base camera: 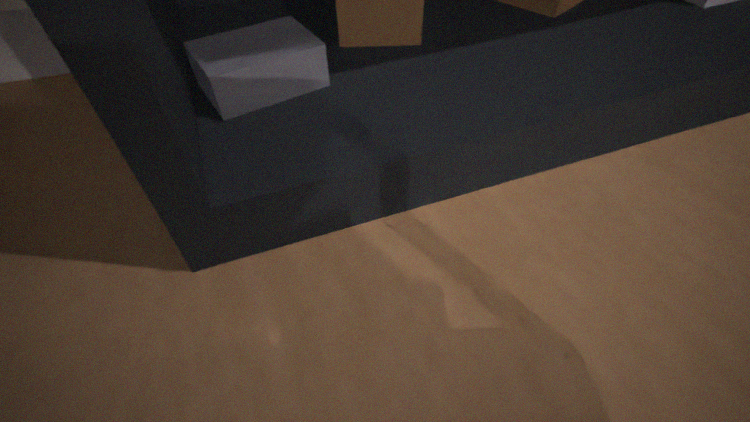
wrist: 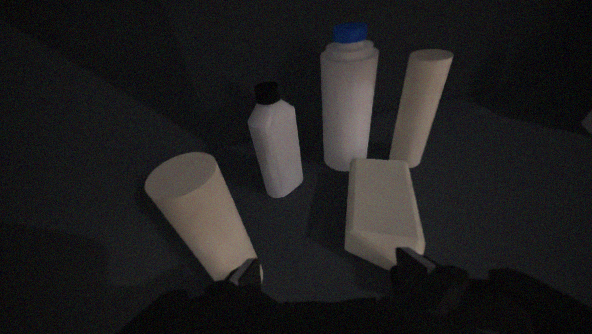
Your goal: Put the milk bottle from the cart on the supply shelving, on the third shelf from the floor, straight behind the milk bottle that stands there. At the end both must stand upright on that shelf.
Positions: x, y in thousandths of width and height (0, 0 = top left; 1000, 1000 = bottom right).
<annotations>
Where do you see a white bottle with a blue cap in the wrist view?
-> At 590, 196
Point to a grey box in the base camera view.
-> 329, 165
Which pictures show the gripper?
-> The wrist view only.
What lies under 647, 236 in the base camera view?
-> A dark supply shelving.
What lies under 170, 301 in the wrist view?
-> A dark supply shelving.
</annotations>
